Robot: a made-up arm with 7 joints. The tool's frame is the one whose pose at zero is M.
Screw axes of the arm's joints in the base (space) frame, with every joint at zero. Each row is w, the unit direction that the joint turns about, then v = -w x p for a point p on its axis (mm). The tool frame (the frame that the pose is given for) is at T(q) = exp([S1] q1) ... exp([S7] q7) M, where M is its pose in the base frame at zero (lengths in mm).
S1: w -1 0 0 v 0.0 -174.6 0.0
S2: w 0 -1 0 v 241.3 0.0 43.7
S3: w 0 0 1 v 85.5 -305.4 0.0
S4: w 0 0 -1 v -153.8 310.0 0.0
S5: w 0 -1 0 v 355.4 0.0 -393.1
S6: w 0 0 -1 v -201.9 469.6 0.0
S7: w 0 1 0 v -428.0 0.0 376.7
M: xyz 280.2 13.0 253.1 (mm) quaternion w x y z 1 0 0 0
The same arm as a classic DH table. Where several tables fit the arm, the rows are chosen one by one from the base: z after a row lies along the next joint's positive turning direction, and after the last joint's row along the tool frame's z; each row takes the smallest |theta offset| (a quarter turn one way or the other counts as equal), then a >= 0, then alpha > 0; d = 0 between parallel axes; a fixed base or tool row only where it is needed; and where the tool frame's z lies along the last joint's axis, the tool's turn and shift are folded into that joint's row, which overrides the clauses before.
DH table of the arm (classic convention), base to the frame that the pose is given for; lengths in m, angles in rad. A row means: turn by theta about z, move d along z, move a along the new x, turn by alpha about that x. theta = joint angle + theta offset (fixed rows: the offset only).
base (fixed): a 0, alpha 1.5708, d 0.1746, theta0 -1.5708
joint 1: a 0.0667, alpha 1.5708, d 0.0437, theta0 1.5708
joint 2: a 0.3491, alpha -1.5708, d -0.0855, theta0 -1.5708
joint 3: a 0.0685, alpha 3.1416, d 0, theta0 1.5035
joint 4: a 0.0831, alpha -1.5708, d -0.1141, theta0 1.5035
joint 5: a 0.0765, alpha 1.5708, d -0.0481, theta0 0
joint 6: a -0.0929, alpha 1.5708, d -0.0726, theta0 0
joint 7: a -0.0965, alpha 1.5708, d -0.1889, theta0 0
tool (fixed): a 0, alpha 0, d -0.1749, theta0 0

